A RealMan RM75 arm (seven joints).
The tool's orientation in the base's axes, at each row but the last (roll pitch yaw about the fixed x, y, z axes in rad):
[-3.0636 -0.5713 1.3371]
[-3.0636 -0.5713 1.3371]
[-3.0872 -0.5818 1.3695]
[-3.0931 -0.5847 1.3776]
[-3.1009 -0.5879 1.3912]
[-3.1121 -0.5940 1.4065]
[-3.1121 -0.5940 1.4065]
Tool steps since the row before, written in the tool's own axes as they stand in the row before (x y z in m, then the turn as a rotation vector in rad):
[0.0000 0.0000 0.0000 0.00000 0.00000 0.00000]
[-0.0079 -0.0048 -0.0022 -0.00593 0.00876 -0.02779]
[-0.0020 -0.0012 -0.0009 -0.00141 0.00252 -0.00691]
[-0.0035 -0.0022 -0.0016 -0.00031 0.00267 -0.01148]
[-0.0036 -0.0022 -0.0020 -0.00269 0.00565 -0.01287]
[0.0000 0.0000 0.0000 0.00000 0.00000 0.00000]
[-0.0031 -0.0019 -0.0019 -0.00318 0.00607 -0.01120]
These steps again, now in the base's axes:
[0.0000 0.0000 0.0000 0.00000 0.00000 0.00000]
[-0.0063 -0.0067 -0.0021 0.00606 -0.02159 0.01953]
[-0.0016 -0.0019 -0.0003 0.00185 -0.00537 0.00488]
[-0.0028 -0.0034 -0.0005 0.00191 -0.00701 0.00928]
[-0.0028 -0.0037 -0.0003 0.00442 -0.01020 0.00902]
[0.0000 0.0000 0.0000 0.00000 0.00000 0.00000]
[-0.0024 -0.0033 -0.0001 0.00487 -0.00973 0.00735]

